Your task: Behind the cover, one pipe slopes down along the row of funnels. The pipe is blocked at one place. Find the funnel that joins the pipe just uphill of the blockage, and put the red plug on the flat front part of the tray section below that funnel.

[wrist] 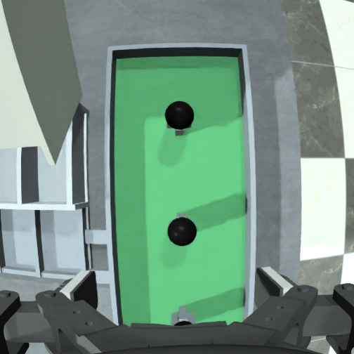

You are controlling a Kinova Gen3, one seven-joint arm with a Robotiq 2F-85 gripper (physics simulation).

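Observation:
My gripper (175, 288) is open, its fingers wide apart at the bottom of the wrist view, above the near part of a green-floored tray. The pale sectioned tray (45, 205) shows in part at the left, with two rows of compartments split by thin walls; its front sections (62, 235) are in the lower row. A cream cover (17, 95) with a dark grey-green side fills the upper left and hides part of the back row. The red plug, the funnels and the pipe do not show in this view.
The green-floored tray (251, 165) has raised grey walls. In it are two black balls (179, 115) (182, 231) over small grey pieces, and a third, mostly hidden by the gripper body. Short grey bars (97, 236) lie between the two trays. A checkered floor (322, 205) is at the right.

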